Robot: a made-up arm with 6 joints.
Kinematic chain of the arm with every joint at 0, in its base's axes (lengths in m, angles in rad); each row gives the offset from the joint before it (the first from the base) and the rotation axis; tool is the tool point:
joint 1: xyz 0 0 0.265 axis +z
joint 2: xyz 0 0 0 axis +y
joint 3: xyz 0 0 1.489 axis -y
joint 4: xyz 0 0 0 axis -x
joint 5: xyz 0.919 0 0 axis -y
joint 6: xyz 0 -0.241 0 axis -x
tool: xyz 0 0 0
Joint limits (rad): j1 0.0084..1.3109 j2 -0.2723..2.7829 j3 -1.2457..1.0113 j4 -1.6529..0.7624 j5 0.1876..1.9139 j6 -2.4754..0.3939
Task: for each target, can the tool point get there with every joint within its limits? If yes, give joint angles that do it. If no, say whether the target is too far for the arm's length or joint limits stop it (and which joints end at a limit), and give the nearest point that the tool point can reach.
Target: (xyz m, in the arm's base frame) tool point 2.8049 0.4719 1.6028
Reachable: no: too far | nearest point 2.1309 0.3585 1.2813 | short by 0.755 m
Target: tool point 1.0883 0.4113 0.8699
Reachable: yes | joints 0.5661 0.4225 -0.4861 -0.1932 0.9171 -1.8529
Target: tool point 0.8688 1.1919 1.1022
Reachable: yes | joints 1.0587 0.4673 0.0926 -0.7681 1.7599 -0.4231
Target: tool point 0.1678 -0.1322 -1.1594
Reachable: yes | joints 0.4152 2.4228 -0.2247 -0.6717 0.6332 -1.5647
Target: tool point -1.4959 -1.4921 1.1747
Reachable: no: joint limits stop it (at a limit: joint 1, joint 2, joint 3) | nearest point -0.0082 -0.1866 0.8534 | short by 2.005 m
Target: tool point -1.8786 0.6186 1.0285
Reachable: no: joint limits stop it (at a limit: joint 1, joint 2, joint 3, joint 4) | nearest point -0.0823 0.0191 0.8042 | short by 1.907 m
